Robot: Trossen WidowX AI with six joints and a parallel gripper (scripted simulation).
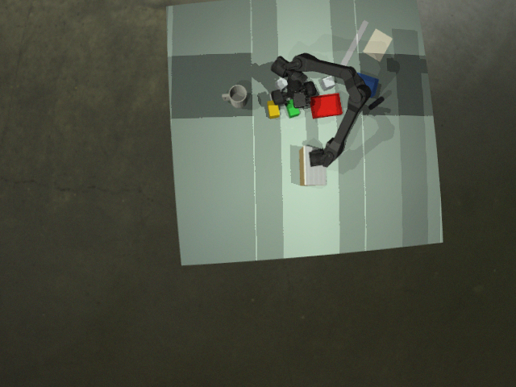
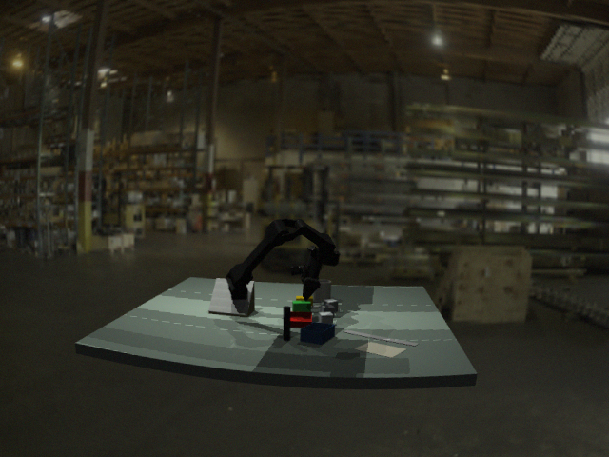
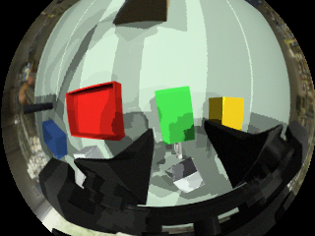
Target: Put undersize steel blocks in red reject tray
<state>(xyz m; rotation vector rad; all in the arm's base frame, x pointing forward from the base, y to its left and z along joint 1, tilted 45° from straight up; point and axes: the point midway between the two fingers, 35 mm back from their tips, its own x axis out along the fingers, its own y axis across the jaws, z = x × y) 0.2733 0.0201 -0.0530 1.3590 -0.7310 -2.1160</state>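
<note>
My gripper tip is now 2 cm short of the green GO gauge and 4 cm above it. From my gripper tip the other things lie so: red reject tray 2 cm behind, 16 cm to the right, 5 cm below; steel block 10 cm ahead, 7 cm to the right, 4 cm below; yellow block 3 cm ahead, 9 cm to the left, 4 cm below.
</note>
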